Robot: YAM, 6 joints.
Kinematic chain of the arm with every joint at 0, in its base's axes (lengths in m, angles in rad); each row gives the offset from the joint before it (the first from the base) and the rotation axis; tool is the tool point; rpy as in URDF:
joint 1: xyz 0 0 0.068 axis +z
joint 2: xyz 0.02 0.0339 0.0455 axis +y
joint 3: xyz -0.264 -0.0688 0 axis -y
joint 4: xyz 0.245 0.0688 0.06 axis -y
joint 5: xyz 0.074 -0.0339 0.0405 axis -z
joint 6: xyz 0.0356 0 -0.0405 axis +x
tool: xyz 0 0 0 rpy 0 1.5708 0
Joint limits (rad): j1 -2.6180..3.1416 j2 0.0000..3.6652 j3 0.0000..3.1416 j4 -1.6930..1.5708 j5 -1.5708..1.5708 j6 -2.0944..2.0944
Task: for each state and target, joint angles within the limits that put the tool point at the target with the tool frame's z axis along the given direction. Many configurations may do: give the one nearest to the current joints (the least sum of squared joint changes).
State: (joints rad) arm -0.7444 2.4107 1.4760 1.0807 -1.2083 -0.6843
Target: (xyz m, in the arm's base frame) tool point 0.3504 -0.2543 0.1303 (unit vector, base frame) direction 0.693 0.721 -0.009
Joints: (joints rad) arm -0.7100 2.2241 1.1854 0.8783 -1.5145 -0.6843
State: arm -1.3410 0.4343 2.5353 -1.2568 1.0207 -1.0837
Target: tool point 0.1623 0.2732 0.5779 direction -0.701 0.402 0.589
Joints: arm -2.1970 0.6554 2.5782 -0.4955 0.9334 -1.0837
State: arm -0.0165 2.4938 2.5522 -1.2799 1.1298 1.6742
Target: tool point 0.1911 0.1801 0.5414 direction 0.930 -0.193 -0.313
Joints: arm 0.8692 1.7272 2.5495 -1.4270 0.9879 1.6742
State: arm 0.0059 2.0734 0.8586 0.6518 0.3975 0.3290
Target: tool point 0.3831 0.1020 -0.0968 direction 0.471 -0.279 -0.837
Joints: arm 0.2965 2.6711 1.2587 0.2568 0.4163 0.3290
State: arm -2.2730 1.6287 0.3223 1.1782 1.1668 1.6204
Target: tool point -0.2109 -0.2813 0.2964 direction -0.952 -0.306 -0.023
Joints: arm -2.1504 1.5303 0.9763 0.5245 0.6800 1.6204
